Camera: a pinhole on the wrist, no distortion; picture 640 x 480 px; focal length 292.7 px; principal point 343.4 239.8 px. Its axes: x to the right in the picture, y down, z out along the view. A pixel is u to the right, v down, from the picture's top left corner.
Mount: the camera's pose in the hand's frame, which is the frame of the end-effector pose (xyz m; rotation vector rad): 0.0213 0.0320 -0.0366 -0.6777 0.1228 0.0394
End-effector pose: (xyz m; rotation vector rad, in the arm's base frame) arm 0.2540 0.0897 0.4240 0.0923 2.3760 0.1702
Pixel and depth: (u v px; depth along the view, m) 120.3 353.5 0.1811
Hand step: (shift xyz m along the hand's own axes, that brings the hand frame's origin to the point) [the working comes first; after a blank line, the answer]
In the camera's frame: -0.1380 0.0703 0.1811

-0.1028 0.2009 0.0768
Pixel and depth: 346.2 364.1 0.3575
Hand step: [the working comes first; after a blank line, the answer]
In the camera's frame: 0.0034 0.1518 0.3575

0.0490 0.3745 0.1444
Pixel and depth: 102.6 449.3 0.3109
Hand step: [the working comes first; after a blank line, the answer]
In the camera's frame: -0.2558 0.2225 0.3109

-0.2182 0.4013 0.0971
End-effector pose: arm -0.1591 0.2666 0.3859 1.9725 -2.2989 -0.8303
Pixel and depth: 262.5 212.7 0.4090
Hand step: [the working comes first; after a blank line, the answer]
In the camera's frame: -0.1130 -0.0379 0.4090

-0.0469 0.2596 0.3170
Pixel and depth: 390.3 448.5 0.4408
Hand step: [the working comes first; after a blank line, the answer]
In the camera's frame: 0.0706 0.3143 0.4408

0.1117 0.5531 0.0991
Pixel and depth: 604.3 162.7 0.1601
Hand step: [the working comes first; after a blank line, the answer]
In the camera's frame: 0.1427 -0.0422 0.1601

0.1822 0.0991 0.0953
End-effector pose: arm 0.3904 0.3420 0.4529 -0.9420 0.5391 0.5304
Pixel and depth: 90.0 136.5 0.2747
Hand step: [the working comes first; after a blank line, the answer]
In the camera's frame: -0.2378 -0.0969 0.2747

-0.1796 0.1298 0.2659
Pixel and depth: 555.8 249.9 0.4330
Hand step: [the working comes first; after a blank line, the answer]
In the camera's frame: 0.3142 0.0149 0.4330

0.3754 0.3142 0.2488
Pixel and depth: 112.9 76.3 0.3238
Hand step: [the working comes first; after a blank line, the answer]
In the camera's frame: -0.2550 -0.1809 0.3238

-0.1853 0.0953 0.3582
